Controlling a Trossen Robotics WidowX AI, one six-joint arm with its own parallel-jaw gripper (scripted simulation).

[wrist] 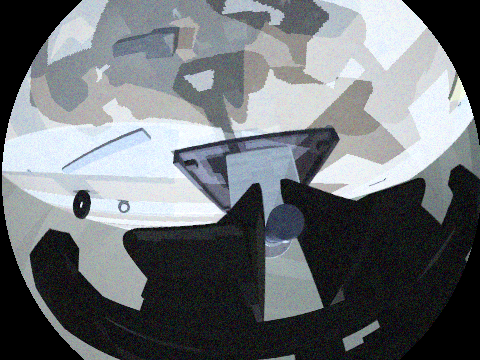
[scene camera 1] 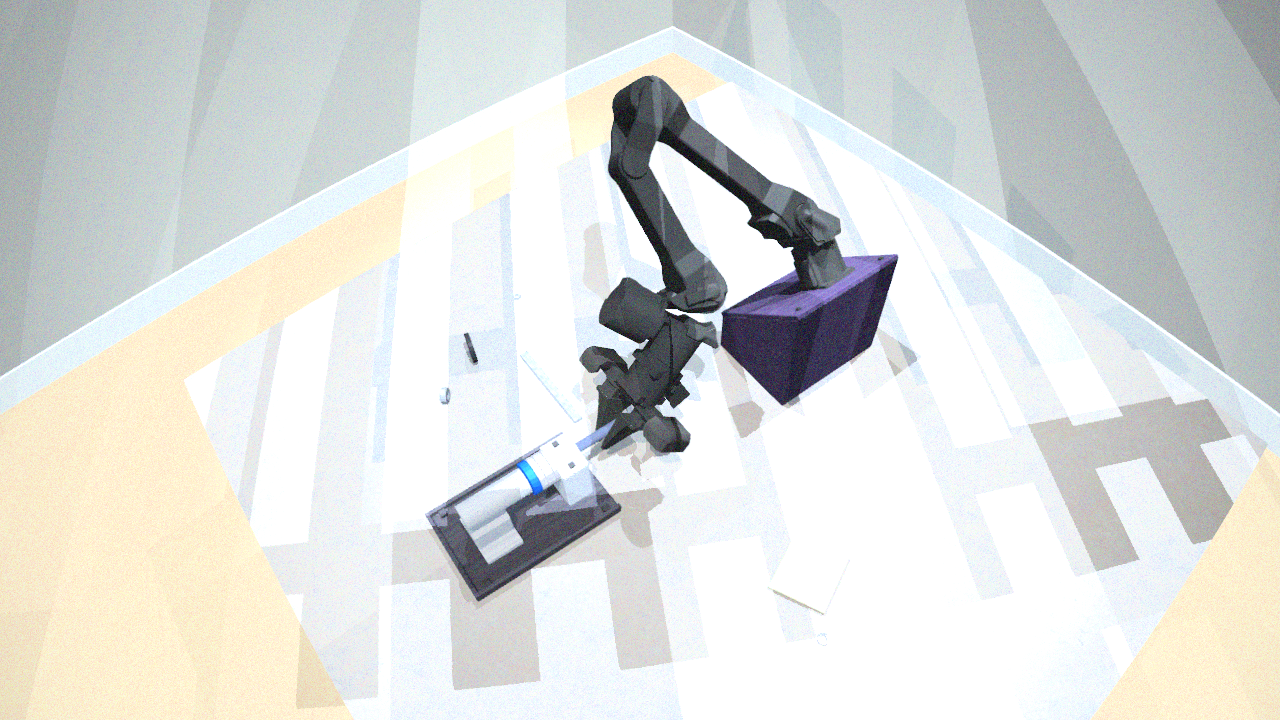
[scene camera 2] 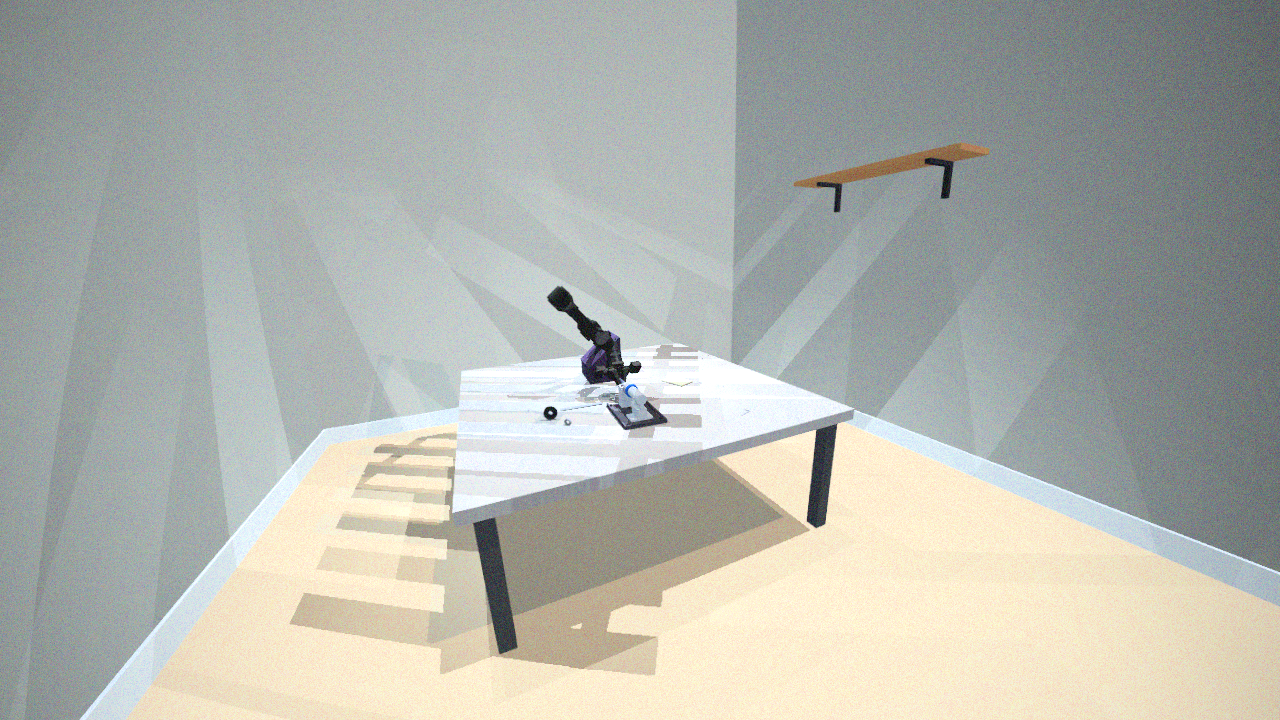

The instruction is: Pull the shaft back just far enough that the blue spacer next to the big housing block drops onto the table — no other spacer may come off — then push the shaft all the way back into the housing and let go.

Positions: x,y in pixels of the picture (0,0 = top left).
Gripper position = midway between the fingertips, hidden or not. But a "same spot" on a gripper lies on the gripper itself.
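My gripper is visible in scene camera 2 (622,388), and I see it in the wrist view and in scene camera 1 too. On my gripper (wrist: 205,286) and (scene camera 1: 626,398) are the same spot.
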